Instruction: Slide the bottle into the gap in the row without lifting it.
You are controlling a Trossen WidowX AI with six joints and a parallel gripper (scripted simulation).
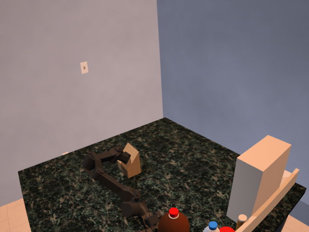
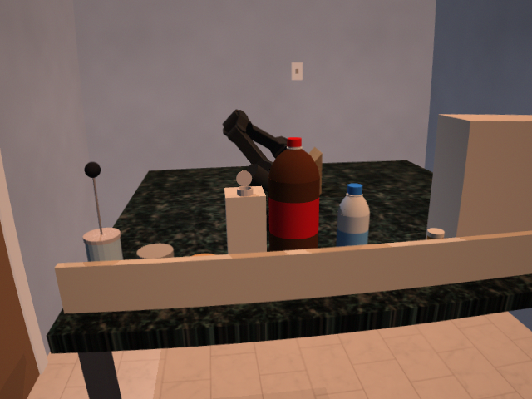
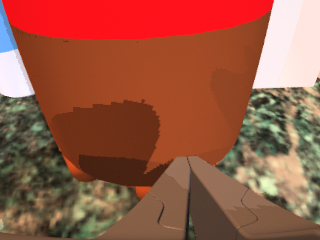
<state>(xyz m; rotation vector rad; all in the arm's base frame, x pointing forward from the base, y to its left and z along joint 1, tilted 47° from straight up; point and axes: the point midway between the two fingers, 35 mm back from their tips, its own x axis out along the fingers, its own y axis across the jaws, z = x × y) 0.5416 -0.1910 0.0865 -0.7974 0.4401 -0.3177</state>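
Right now my hand is 90 mm below the cola bottle, 90 mm short of it and 10 mm to the right of it. Also, from my hand: water bottle (180 mm ahead, 110 mm to the left, 50 mm above); red lid (230 mm to the left, 170 mm ahead, 30 mm below); rail (220 mm ahead, 160 mm to the left, 10 mm below).
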